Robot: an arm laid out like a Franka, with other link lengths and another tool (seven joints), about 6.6 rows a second.
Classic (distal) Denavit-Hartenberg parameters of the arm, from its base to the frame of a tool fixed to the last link. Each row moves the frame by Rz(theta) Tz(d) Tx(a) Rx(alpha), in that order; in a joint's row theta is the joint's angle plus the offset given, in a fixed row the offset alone. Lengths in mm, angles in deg.
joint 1: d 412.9, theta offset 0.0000, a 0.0, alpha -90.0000
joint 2: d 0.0, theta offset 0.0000, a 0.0, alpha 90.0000
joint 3: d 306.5, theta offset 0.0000, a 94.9, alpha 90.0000
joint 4: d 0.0, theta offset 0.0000, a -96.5, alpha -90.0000
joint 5: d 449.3, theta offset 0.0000, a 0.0, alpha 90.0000
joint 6: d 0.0, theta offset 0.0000, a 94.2, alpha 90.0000
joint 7: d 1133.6, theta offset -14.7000, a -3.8, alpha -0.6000
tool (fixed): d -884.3, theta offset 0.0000, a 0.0, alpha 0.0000
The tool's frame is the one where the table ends.
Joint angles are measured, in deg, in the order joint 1, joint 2, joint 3, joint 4, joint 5, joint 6, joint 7. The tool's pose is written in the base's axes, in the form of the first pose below.
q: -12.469, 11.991, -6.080, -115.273, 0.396, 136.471, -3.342
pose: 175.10 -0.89 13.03 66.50 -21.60 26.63
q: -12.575, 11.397, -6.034, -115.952, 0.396, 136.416, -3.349
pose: 175.22 -1.00 12.86 66.12 -21.55 26.70
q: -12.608, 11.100, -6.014, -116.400, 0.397, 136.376, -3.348
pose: 175.33 -1.04 12.60 65.85 -21.48 26.62
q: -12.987, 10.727, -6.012, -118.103, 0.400, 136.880, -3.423
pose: 175.67 -1.54 11.40 64.77 -21.61 25.58
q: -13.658, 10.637, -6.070, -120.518, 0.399, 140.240, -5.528
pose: 175.04 0.55 12.73 63.98 -22.32 24.18
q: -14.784, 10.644, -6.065, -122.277, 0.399, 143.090, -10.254
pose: 174.00 6.02 13.89 63.20 -23.53 23.18
